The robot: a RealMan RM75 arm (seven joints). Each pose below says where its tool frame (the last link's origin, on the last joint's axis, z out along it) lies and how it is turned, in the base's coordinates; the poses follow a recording.
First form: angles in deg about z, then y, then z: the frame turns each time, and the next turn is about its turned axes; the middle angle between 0 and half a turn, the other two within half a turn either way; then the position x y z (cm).
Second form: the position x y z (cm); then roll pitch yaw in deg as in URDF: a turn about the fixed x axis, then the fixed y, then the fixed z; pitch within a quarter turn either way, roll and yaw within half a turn. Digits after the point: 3 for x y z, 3 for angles.
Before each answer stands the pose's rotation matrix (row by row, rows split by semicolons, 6 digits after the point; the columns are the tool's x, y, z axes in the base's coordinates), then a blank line. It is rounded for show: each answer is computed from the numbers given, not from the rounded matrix.
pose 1, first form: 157.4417, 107.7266, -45.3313, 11.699, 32.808, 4.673
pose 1, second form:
0.470498 -0.069719 -0.879643; 0.574657 -0.732288 0.365409; -0.669628 -0.677417 -0.304475

11.699, 32.808, 4.673, -114.202, 42.038, 50.691
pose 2, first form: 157.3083, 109.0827, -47.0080, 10.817, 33.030, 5.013
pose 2, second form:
0.487850 -0.042433 -0.871895; 0.588829 -0.721365 0.364573; -0.644424 -0.691254 -0.326933

10.817, 33.030, 5.013, -115.312, 40.123, 50.358
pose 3, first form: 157.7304, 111.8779, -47.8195, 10.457, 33.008, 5.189
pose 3, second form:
0.512372 0.001072 -0.858763; 0.590940 -0.726028 0.351672; -0.623109 -0.687664 -0.372630

10.457, 33.008, 5.189, -118.452, 38.544, 49.073
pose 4, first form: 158.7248, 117.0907, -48.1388, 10.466, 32.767, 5.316
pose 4, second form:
0.553426 0.073912 -0.829612; 0.583737 -0.744914 0.323039; -0.594114 -0.663053 -0.455400

10.466, 32.767, 5.316, -124.482, 36.449, 46.527
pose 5, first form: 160.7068, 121.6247, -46.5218, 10.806, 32.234, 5.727
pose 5, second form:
0.580286 0.131779 -0.803681; 0.565677 -0.775151 0.281338; -0.585900 -0.617880 -0.524353

10.806, 32.234, 5.727, -130.319, 35.867, 44.270
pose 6, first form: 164.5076, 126.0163, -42.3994, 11.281, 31.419, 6.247
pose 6, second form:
0.598561 0.184838 -0.779461; 0.533808 -0.817539 0.216052; -0.597305 -0.545403 -0.588015

11.281, 31.419, 6.247, -137.153, 36.677, 41.727
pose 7, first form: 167.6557, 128.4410, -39.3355, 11.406, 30.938, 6.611
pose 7, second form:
0.605252 0.219613 -0.765141; 0.516405 -0.839814 0.167447; -0.605802 -0.496470 -0.621708

11.406, 30.938, 6.611, -141.391, 37.287, 40.471
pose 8, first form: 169.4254, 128.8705, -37.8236, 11.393, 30.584, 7.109
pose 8, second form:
0.599832 0.233346 -0.765344; 0.511847 -0.847112 0.142879; -0.614992 -0.477442 -0.627562

11.393, 30.584, 7.109, -142.737, 37.951, 40.475
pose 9, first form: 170.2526, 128.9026, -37.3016, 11.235, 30.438, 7.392
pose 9, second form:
0.594934 0.240405 -0.766980; 0.512687 -0.848406 0.131755; -0.619036 -0.471606 -0.627998

11.235, 30.438, 7.392, -143.095, 38.246, 40.753
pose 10, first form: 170.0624, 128.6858, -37.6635, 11.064, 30.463, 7.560
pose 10, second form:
0.592821 0.239576 -0.768874; 0.516465 -0.845646 0.134710; -0.617921 -0.476955 -0.625049

11.064, 30.463, 7.560, -142.654, 38.165, 41.062
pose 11, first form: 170.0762, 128.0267, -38.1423, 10.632, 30.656, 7.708
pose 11, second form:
0.583684 0.239236 -0.775938; 0.524879 -0.840281 0.135755; -0.619528 -0.486511 -0.616029

10.632, 30.656, 7.708, -141.700, 38.282, 41.964
